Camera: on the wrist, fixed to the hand. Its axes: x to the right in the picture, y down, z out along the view.
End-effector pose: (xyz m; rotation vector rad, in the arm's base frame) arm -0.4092 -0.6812 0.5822 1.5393 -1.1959 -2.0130
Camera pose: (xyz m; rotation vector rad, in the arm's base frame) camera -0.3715 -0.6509 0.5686 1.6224 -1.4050 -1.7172
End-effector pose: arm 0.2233 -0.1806 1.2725 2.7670 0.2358 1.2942
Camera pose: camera 0.1856 -0.1489 1.2624 -2.6135 -0.1810 -1.4469
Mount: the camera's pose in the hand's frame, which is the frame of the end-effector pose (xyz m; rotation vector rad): -0.0260 -0.0366 -0.0226 0.1792 0.1516 0.1257
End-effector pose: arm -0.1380 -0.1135 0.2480 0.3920 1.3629 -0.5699
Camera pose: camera -0.1805 -0.1259 0.2719 0.6731 1.4248 -0.5686
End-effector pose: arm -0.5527 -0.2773 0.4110 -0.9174 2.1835 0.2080
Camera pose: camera -0.5291 -0.2989 0.4498 -0.7167 2.3582 0.0017
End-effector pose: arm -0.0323 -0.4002 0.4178 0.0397 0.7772 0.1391
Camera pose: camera -0.0624 -0.4404 0.4166 0.2505 0.9374 0.1930
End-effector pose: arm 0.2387 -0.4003 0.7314 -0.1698 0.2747 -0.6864
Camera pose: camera 0.1906 -0.4129 0.7239 0.0706 0.3642 -0.5964
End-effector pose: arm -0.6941 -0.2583 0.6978 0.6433 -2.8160 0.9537
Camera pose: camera -0.6560 -0.2616 0.7304 0.3952 -2.6844 1.2319
